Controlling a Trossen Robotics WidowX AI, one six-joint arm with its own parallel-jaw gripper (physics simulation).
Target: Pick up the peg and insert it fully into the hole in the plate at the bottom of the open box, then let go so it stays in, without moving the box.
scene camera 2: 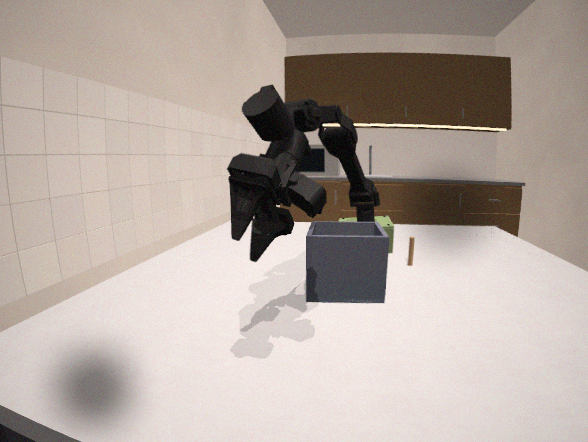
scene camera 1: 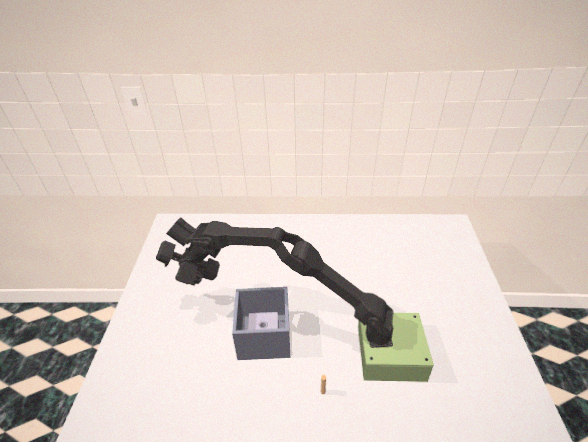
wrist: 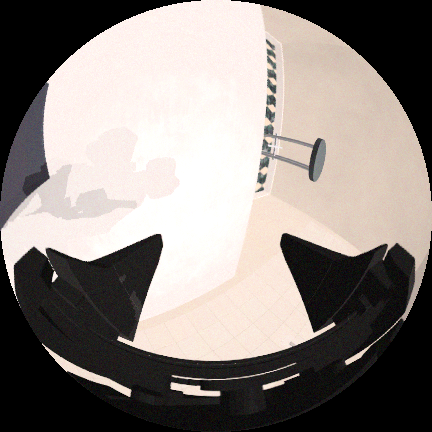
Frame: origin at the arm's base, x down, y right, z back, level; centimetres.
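Where they show: gripper, fingertip midpoint: (scene camera 2: 244,251) (wrist: 223,240); arm's base at its link origin: (scene camera 1: 379,337).
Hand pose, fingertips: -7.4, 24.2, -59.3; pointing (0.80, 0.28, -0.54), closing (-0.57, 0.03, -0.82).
Note:
Things, the pixels of their centre, and the offset from my fingertips, as dx, dy, dz. "pt": a spot on its surface instead. Level surfaces: height alone.
- peg at the middle of its body: (scene camera 2: 411,251) (scene camera 1: 323,384) +11.6, -34.9, +41.9
- open box at the middle of its body: (scene camera 2: 345,259) (scene camera 1: 262,322) +8.7, -15.6, +25.6
- light plate at the middle of its body: (scene camera 1: 263,329) +12.2, -15.6, +25.6
- round hole at a spot on its surface: (scene camera 1: 263,324) pt +10.9, -14.6, +25.7
- table at its surface level: dx +15.6
The peg (scene camera 1: 323,385) (scene camera 2: 411,251) is thin and orange-brown. It stands upright on the table, in front of and to the right of the box in scene camera 1. The open box (scene camera 1: 262,346) (scene camera 2: 346,270) (wrist: 22,135) is dark grey-blue. Inside it, at the bottom, is a light plate (scene camera 1: 271,318) with a round hole (scene camera 1: 263,324). My gripper (scene camera 1: 176,265) (scene camera 2: 246,250) (wrist: 223,240) is open and empty. It hangs tilted above the table, to the left of and behind the box in scene camera 1, away from the peg. The peg does not show in the wrist view.
The arm (scene camera 1: 252,236) (scene camera 2: 350,167) reaches over behind the box from its green base block (scene camera 1: 400,356) (scene camera 2: 392,235), at the right in scene camera 1. A tiled wall (scene camera 1: 310,135) (scene camera 2: 30,200) rises behind the table (scene camera 1: 200,395). A round grey stool (wrist: 317,160) stands beyond the table edge.

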